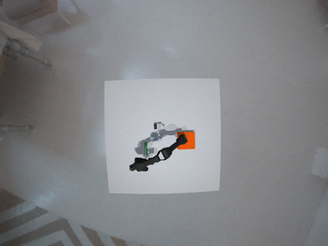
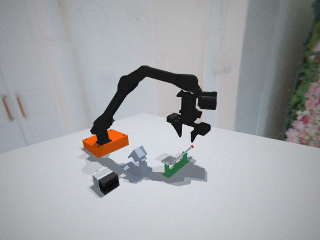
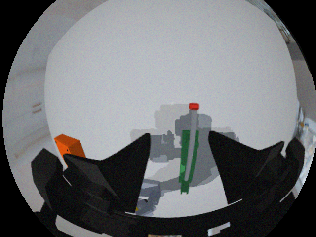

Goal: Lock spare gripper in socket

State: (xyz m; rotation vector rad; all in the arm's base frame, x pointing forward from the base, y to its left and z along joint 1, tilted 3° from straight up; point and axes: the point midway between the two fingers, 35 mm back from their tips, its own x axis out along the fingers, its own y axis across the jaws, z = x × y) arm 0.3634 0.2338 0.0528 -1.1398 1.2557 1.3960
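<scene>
Right now the green cradle is 2 cm ahead of my gripper tip, 9 cm to the right of it and 6 cm below it. From my gripper tip the other things lie so: grey mount: 7 cm behind, 22 cm to the right, 3 cm below; spare gripper: 11 cm behind, 34 cm to the right, 7 cm below.
</scene>
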